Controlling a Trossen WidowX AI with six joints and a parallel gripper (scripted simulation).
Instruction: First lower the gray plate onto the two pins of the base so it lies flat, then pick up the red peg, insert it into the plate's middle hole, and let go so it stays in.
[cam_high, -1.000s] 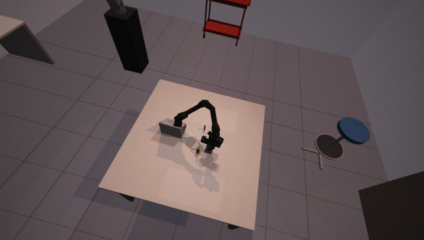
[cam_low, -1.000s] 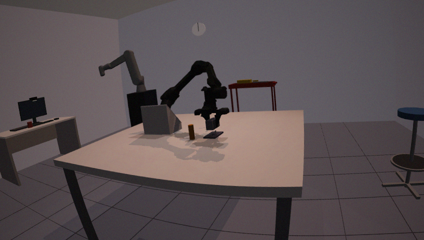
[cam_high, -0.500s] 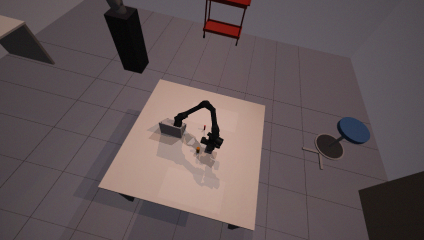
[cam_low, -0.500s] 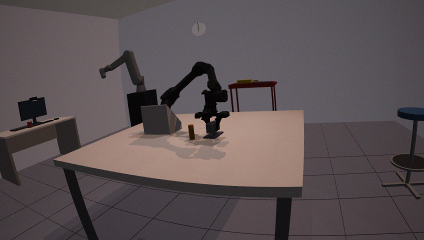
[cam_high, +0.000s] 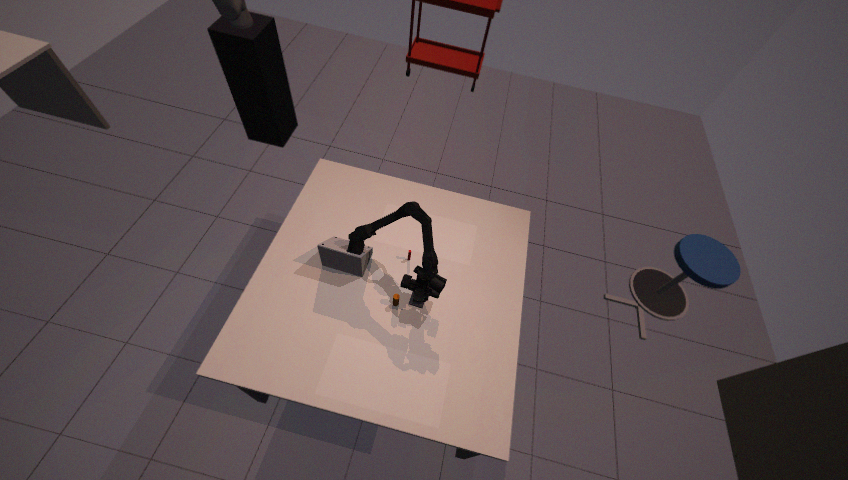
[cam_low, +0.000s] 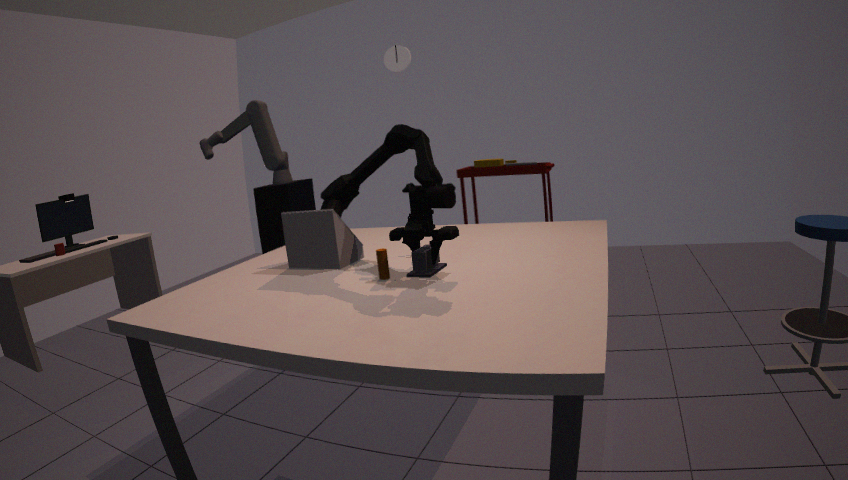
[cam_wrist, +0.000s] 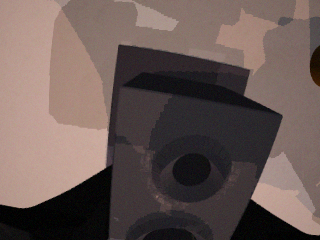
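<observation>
My gripper tip is now 1 cm above the dark base. From my gripper tip the other things lie so: gray plate (3 cm above); orange cylinder (10 cm behind, 7 cm to the right, 2 cm above); red peg (10 cm behind, 19 cm to the left, 2 cm above).
</observation>
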